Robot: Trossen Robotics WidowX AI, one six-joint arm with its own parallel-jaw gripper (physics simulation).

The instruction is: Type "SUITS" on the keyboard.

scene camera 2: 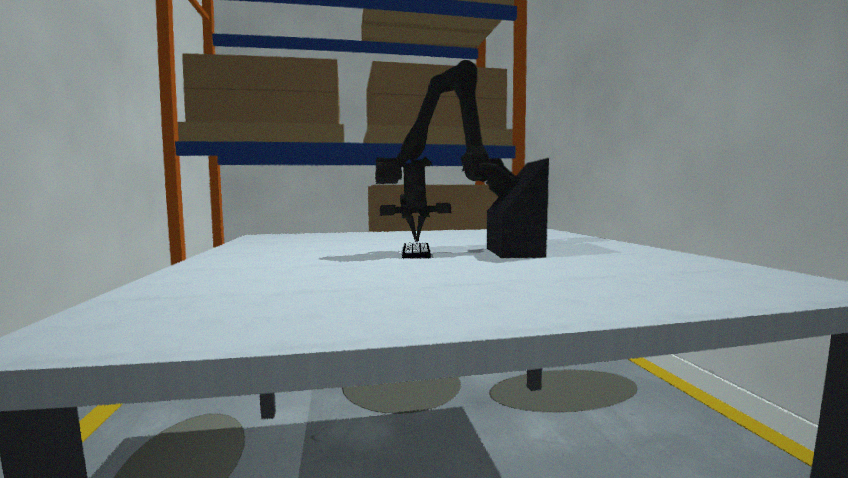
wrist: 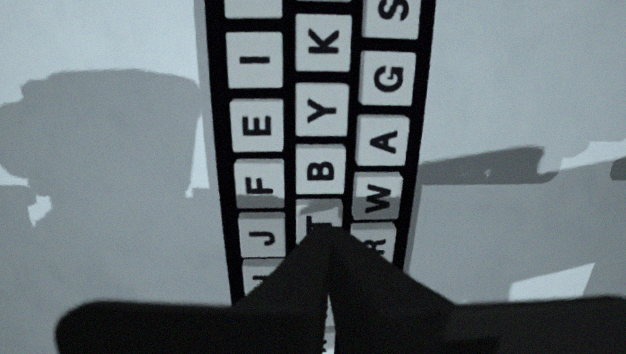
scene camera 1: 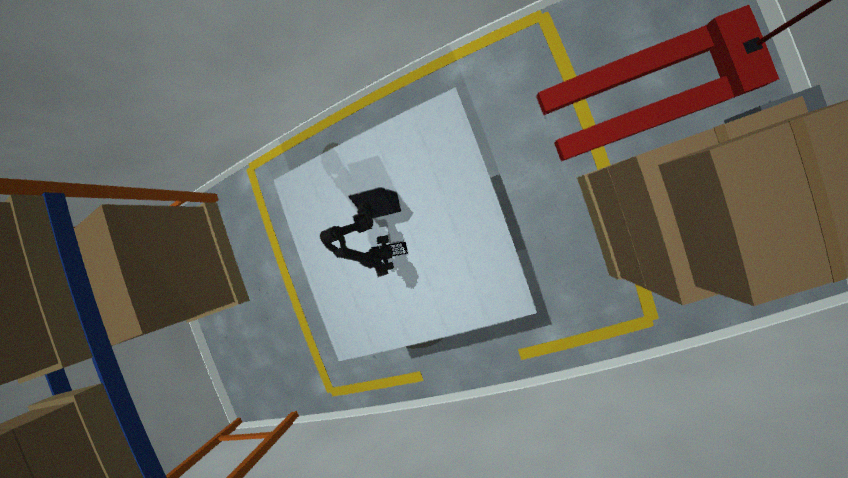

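Pixels of known places: gripper, fingertip midpoint: (scene camera 2: pixel 416 241) (wrist: pixel 326 239) (scene camera 1: pixel 391 250); arm's base, origin of the base link: (scene camera 2: pixel 510 187) (scene camera 1: pixel 364 206).
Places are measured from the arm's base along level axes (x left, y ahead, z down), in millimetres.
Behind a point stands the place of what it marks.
The black keyboard (scene camera 1: pixel 399 248) {z 158, x 39, y 271 mm} (scene camera 2: pixel 416 251) {z 159, x 65, y 278 mm} with white letter keys lies on the table. My gripper (scene camera 2: pixel 416 239) {z 143, x -6, y 263 mm} (wrist: pixel 326 239) {z 143, x -6, y 263 mm} is shut and empty, pointing down at the keyboard. In the wrist view its tips cover part of the T key (wrist: pixel 319 212) {z 157, x -9, y 264 mm}; whether they touch it I cannot tell. The B key (wrist: pixel 320 170) {z 157, x -24, y 261 mm} is above T, the R key (wrist: pixel 374 242) {z 157, x 8, y 246 mm} is to its lower right and the J key (wrist: pixel 261 235) {z 157, x -3, y 286 mm} to its left. The I key (wrist: pixel 254 60) {z 157, x -62, y 274 mm} and the S key (wrist: pixel 391 15) {z 157, x -68, y 232 mm}, cut off by the edge, show higher up. The U key does not show in the wrist view.
The white table (scene camera 1: pixel 463 249) {z 175, x 381, y 402 mm} (scene camera 2: pixel 356 314) {z 175, x 517, y 447 mm} carries the arm's black base (scene camera 1: pixel 380 202) {z 0, x 89, y 15 mm} (scene camera 2: pixel 517 216) {z 72, x 129, y 37 mm}. A shelf rack (scene camera 2: pixel 171 118) with cardboard boxes stands behind it. A red pallet jack (scene camera 1: pixel 641 121) and stacked cardboard boxes (scene camera 1: pixel 754 225) stand on the floor beside the table.
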